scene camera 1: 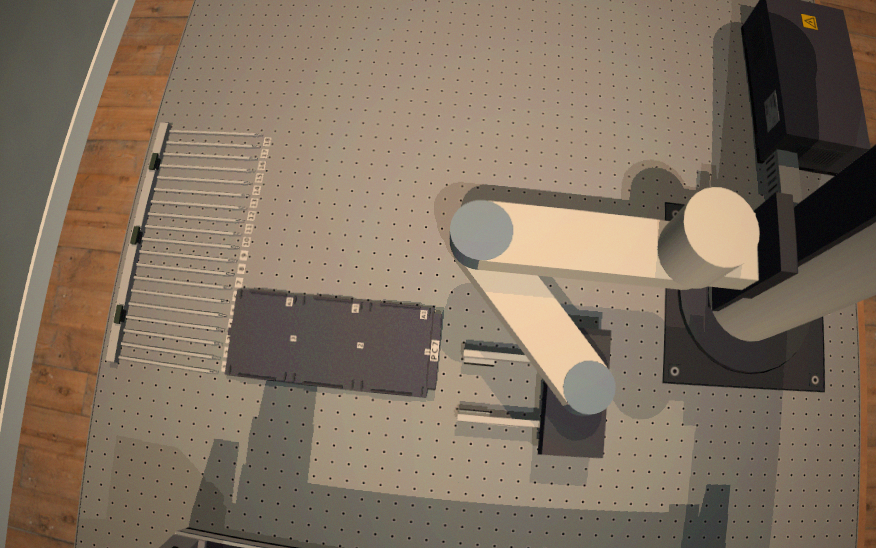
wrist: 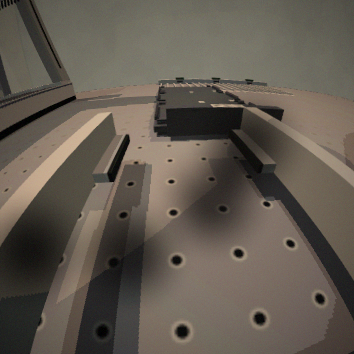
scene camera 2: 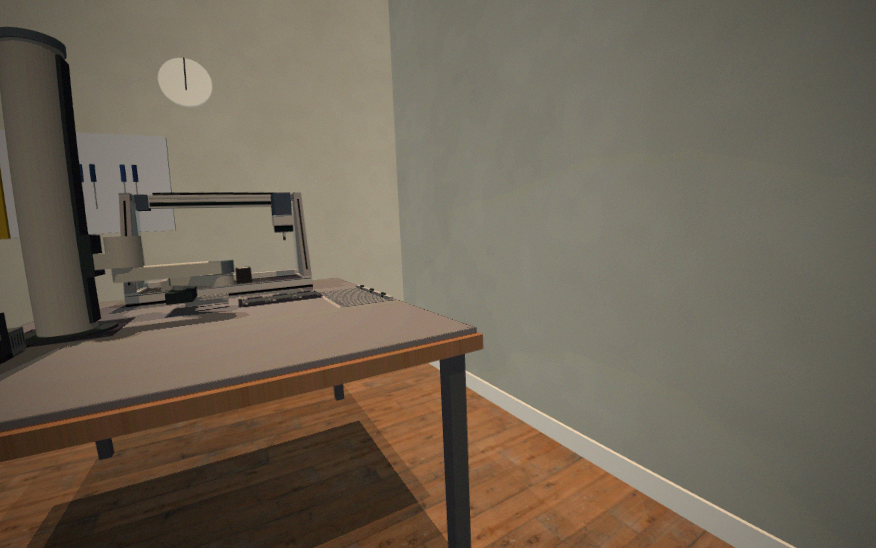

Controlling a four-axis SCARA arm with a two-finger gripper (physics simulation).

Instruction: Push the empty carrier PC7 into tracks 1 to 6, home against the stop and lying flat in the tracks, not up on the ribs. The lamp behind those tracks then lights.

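Pixels of known places: gripper, between the fingertips: [scene camera 1: 460,385] [wrist: 179,122] [scene camera 2: 228,297]; arm's base, origin of its link: [scene camera 1: 743,299] [scene camera 2: 70,336].
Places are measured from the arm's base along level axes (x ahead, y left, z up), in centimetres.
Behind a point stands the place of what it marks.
Note:
The dark flat carrier PC7 [scene camera 1: 329,342] @(z 2.4, x 66.0, y 13.5 cm) [scene camera 2: 277,297] @(z 2.4, x 64.5, y 14.3 cm) [wrist: 195,97] @(z 2.4, x 64.8, y 13.8 cm) lies on the table, its far end at the number labels by the mouths of the low tracks. The ribs [scene camera 1: 177,308] @(z 1.3, x 92.1, y 11.0 cm) run from there to the pale stop bar [scene camera 1: 126,277] @(z 2.9, x 101.8, y 7.2 cm), roughly in line with the carrier. The lamp [scene camera 1: 118,314] @(z 3.4, x 101.6, y 13.6 cm) behind the low tracks looks dark. My gripper [scene camera 1: 461,385] @(z 4.1, x 46.0, y 18.0 cm) [wrist: 179,122] @(z 4.1, x 46.0, y 18.0 cm) is shut on nothing, its fingers apart. The tips stand a small gap behind the labelled rear end, offset towards the bottom in scene camera 1. The labels behind the carrier are partly hidden.
Two more dark lamps [scene camera 1: 135,235] @(z 3.5, x 101.5, y 0.1 cm) [scene camera 1: 153,161] @(z 3.5, x 101.6, y -13.4 cm) sit along the stop bar. A black control box [scene camera 1: 784,77] @(z 12.8, x -4.6, y -36.2 cm) stands beside the arm's column. A gantry frame [scene camera 2: 213,200] @(z 48.0, x 42.7, y 62.3 cm) stands along one side of the table, left of the fingers in the wrist view.

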